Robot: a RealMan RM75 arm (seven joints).
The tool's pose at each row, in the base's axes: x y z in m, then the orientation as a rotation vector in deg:
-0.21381, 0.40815, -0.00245, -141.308, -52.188, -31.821
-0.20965, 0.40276, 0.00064, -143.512, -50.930, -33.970
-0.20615, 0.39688, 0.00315, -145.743, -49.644, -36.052
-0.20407, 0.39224, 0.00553, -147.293, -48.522, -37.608
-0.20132, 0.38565, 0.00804, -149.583, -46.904, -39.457
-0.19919, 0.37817, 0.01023, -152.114, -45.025, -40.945
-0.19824, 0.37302, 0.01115, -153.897, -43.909, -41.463
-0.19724, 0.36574, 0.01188, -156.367, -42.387, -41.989
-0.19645, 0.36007, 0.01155, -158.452, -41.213, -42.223
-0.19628, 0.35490, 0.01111, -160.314, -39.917, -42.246
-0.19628, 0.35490, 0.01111, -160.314, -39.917, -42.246
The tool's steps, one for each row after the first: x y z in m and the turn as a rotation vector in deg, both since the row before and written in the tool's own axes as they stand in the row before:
0.00179, 0.00567, -0.00454, -2.636, 0.679, 0.626
0.00091, 0.00590, -0.00419, -2.649, 0.599, 0.632
0.00052, 0.00427, -0.00360, -1.877, 0.508, 0.562
0.00024, 0.00626, -0.00425, -2.615, 0.451, 0.850
-0.00064, 0.00682, -0.00429, -2.685, 0.163, 1.053
-0.00104, 0.00461, -0.00244, -1.705, -0.237, 0.653
-0.00196, 0.00651, -0.00289, -2.301, -0.450, 0.886
-0.00192, 0.00525, -0.00127, -1.878, -0.520, 0.673
-0.00219, 0.00458, -0.00109, -1.605, -0.543, 0.773
0.00000, 0.00000, 0.00000, 0.000, 0.000, 0.000

